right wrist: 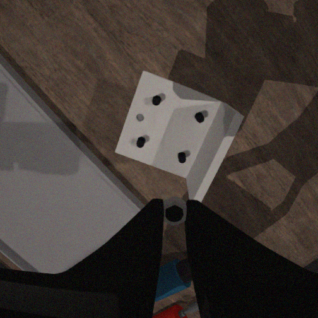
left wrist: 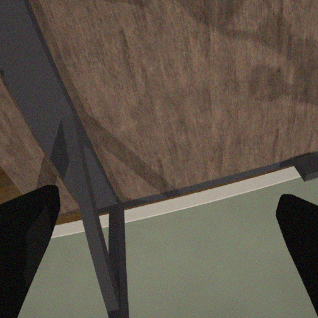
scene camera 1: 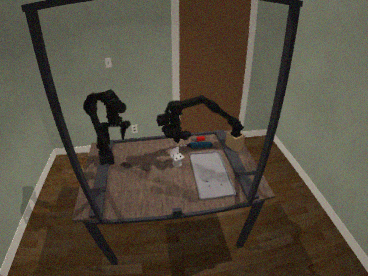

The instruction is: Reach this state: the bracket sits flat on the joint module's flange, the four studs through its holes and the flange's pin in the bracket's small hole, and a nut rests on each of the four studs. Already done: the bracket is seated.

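Frame: origin at the left arm's base, x ahead, y left, z up, level; metres.
Seen in the pictures: left gripper, fingertip midpoint: [scene camera 1: 116, 140]; right gripper, fingertip midpoint: [scene camera 1: 177, 142]; left arm's base at its link origin: [scene camera 1: 105, 153]; right arm's base at its link origin: [scene camera 1: 235, 134].
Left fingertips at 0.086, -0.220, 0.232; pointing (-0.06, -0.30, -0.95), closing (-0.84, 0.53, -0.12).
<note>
Pixels of each thing's middle, then the offset from my left fingertips to it, as dx, dy, dz.
- pale bracket at the middle of its body: [scene camera 1: 177, 154] +0.367, -0.006, -0.223
- joint module at the middle of its body: [scene camera 1: 177, 159] +0.367, -0.006, -0.268
- pale tray at the middle of its body: [scene camera 1: 210, 172] +0.524, -0.190, -0.297
- blue tool at the middle of its body: [scene camera 1: 196, 145] +0.570, +0.103, -0.285
- red object at the middle of its body: [scene camera 1: 198, 138] +0.623, +0.170, -0.288
- tan block at the middle of its body: [scene camera 1: 234, 141] +0.828, -0.025, -0.245
The pale bracket [scene camera 1: 175, 155] [right wrist: 167, 131] sits on the joint module [scene camera 1: 177, 163], which it mostly hides. In the right wrist view, four bare dark studs [right wrist: 156, 100] [right wrist: 200, 117] [right wrist: 141, 141] [right wrist: 182, 157] come up through its holes, and the grey pin [right wrist: 140, 117] shows in its small hole. My right gripper [scene camera 1: 182, 138] [right wrist: 173, 209] is shut on a grey nut [right wrist: 174, 201], held with its hole facing the camera, beside the bracket's raised side in that view. My left gripper [scene camera 1: 124, 131] [left wrist: 172, 201] is open and empty, raised at the left, far from the bracket.
A pale tray [scene camera 1: 215, 167] [right wrist: 55, 200] lies right of the bracket in the scene view, with a few tiny dark spots on it. A blue tool [scene camera 1: 201, 145] [right wrist: 170, 282] and a red object [scene camera 1: 200, 138] [right wrist: 170, 313] lie behind. A tan block [scene camera 1: 235, 142] stands by the right arm's base.
</note>
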